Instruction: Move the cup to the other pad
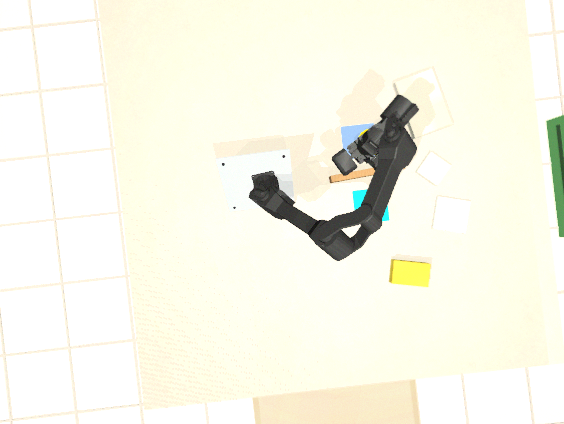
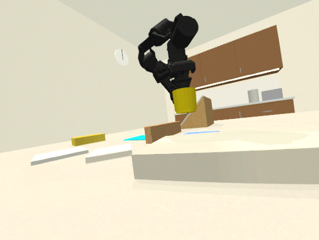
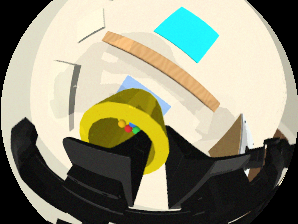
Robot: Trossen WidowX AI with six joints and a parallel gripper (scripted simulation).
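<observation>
The cyan pad lies 2 cm ahead of my gripper tip, 16 cm to the right of it and 11 cm below it. The rest, counted from my gripper tip: wooden bar (2 cm ahead, 6 cm to the right, 9 cm below); then light blue pad (3 cm ahead, 4 cm to the left, 11 cm below); then yellow cup (2 cm ahead, 1 cm to the left).
</observation>
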